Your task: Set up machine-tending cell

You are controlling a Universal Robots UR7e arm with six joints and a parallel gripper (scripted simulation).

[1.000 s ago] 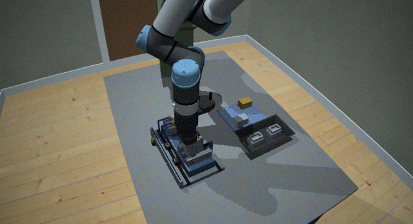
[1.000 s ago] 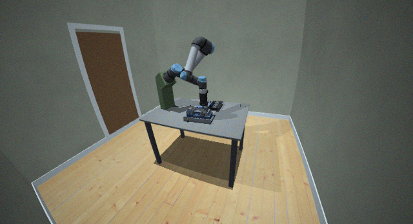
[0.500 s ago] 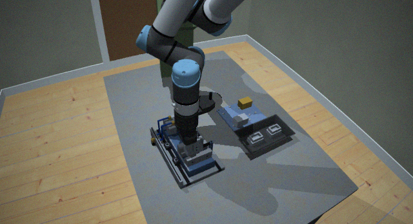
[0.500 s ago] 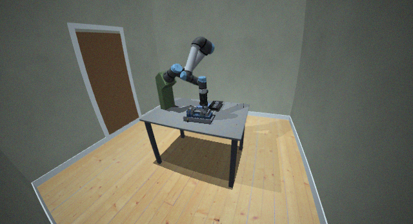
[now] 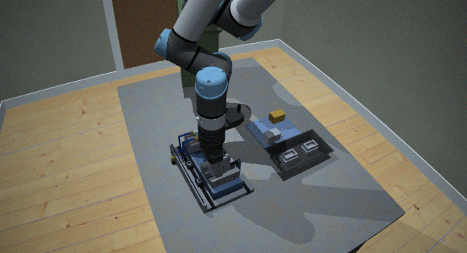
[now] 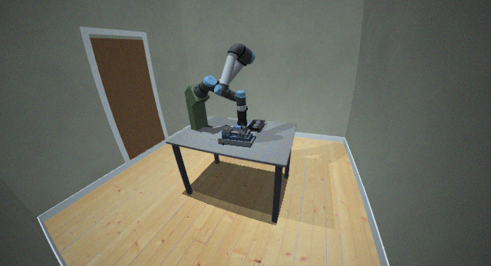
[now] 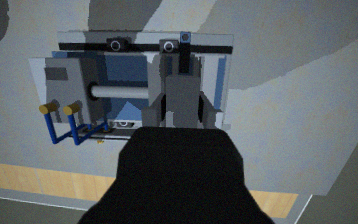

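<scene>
Right now my hand is 90 mm above the vise, 70 mm past it and 20 mm to the right of it. Round my hand: brass blank: 410 mm to the left, 120 mm behind, 100 mm below.
</scene>
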